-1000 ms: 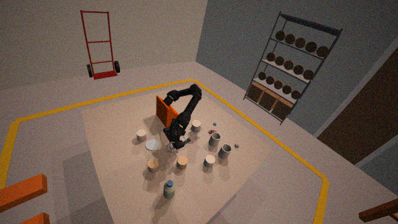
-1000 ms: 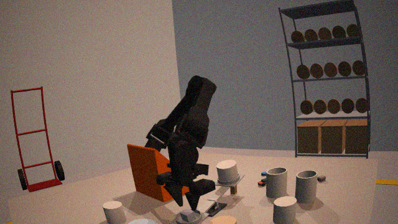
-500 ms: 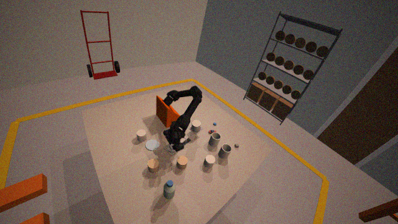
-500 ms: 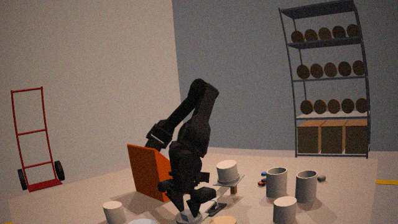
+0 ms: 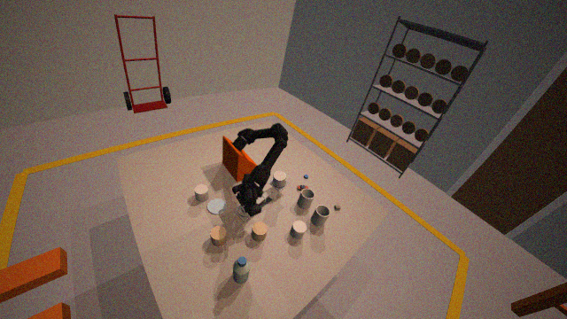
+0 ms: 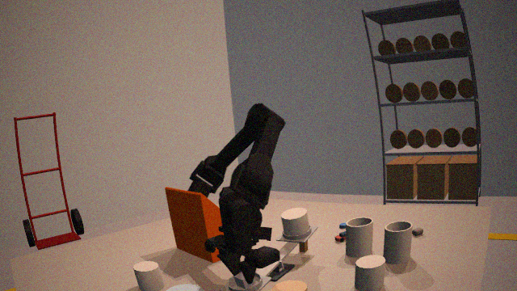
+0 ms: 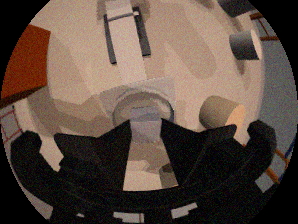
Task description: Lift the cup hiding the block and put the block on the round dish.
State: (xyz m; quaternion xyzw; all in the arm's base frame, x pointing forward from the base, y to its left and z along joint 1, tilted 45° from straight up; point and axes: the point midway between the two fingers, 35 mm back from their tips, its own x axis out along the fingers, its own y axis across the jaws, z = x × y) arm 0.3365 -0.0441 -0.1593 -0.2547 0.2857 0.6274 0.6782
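Now: gripper tip 120 mm past the round dish, 100 mm to the left of it and 30 mm above it. The rest, counted from my gripper tip: small grey block: right at my gripper tip; bottle: 260 mm ahead, 200 mm to the right, 80 mm above; balance: 20 mm behind, 130 mm to the left.
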